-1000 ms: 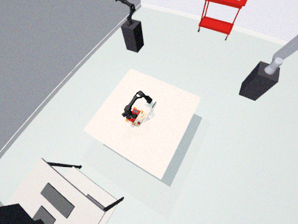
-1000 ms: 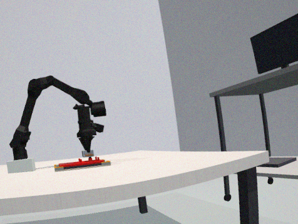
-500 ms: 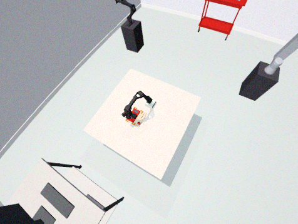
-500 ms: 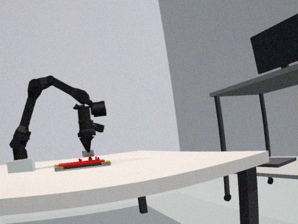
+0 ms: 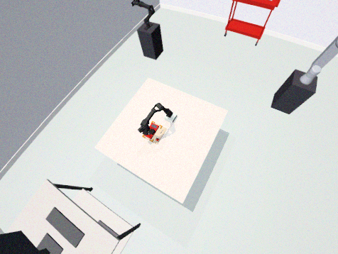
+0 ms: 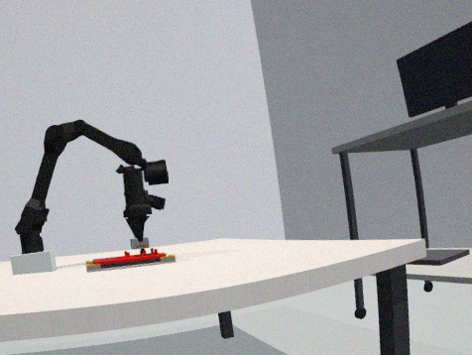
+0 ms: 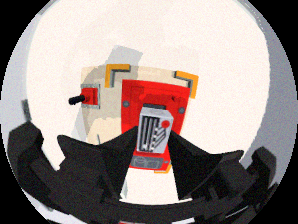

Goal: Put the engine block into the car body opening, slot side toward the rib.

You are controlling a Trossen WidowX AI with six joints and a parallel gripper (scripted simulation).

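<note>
My gripper tip is 10 mm above the grey engine block.
</note>
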